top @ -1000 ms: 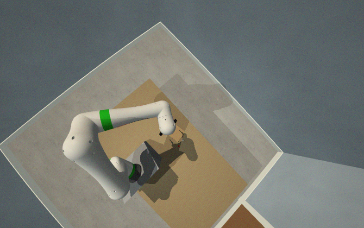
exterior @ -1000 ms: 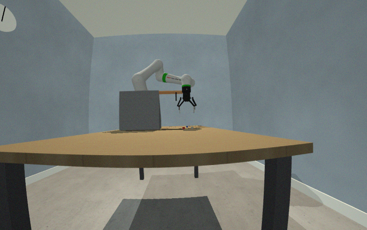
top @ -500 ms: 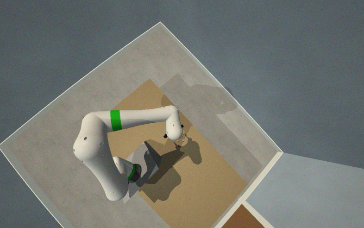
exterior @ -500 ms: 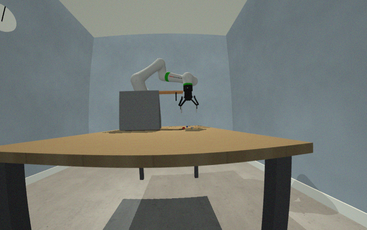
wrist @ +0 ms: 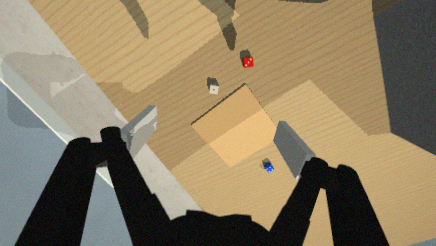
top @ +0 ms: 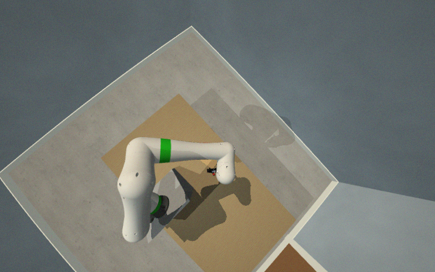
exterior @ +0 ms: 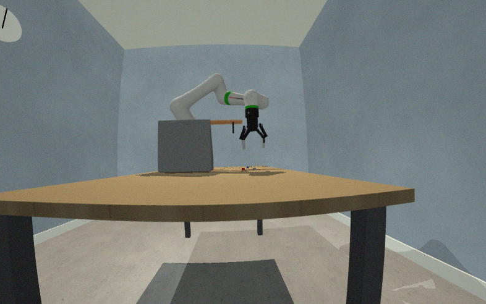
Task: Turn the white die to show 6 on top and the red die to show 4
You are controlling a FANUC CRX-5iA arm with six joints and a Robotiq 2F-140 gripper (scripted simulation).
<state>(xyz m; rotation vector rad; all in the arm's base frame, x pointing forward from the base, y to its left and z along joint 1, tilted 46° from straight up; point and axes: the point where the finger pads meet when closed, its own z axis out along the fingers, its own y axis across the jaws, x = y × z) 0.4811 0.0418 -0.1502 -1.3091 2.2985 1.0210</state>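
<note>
My hand is 1 cm to the left of the white die and 14 cm above it. Round my hand: blue die (3 cm behind, 21 cm to the left, 14 cm below); red die (7 cm behind, 3 cm to the right, 14 cm below); tan mat (9 cm to the left, 15 cm below).
</note>
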